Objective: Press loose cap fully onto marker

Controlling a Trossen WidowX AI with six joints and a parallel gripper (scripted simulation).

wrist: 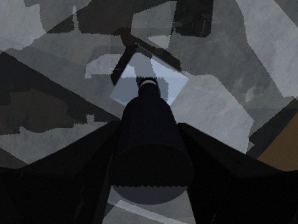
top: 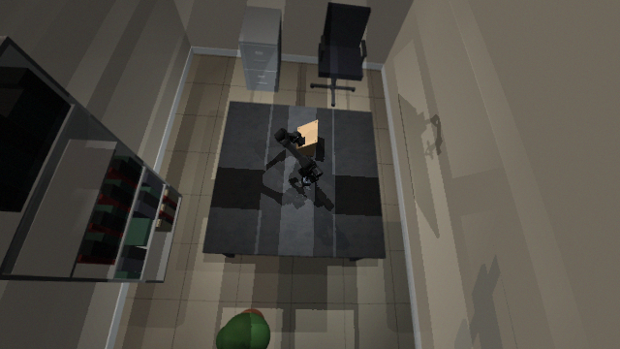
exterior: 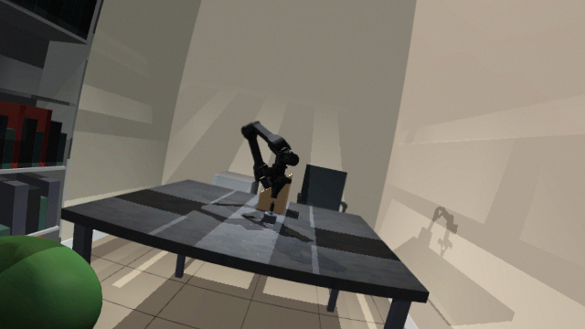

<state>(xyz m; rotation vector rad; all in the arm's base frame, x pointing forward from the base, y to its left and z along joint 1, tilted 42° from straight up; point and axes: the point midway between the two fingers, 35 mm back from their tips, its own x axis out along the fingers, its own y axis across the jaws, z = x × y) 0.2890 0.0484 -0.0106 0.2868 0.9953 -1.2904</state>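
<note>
Right now the holder block is 12 cm below my gripper tip. The rest, counted from my gripper tip: marker cap (1 cm above).
</note>
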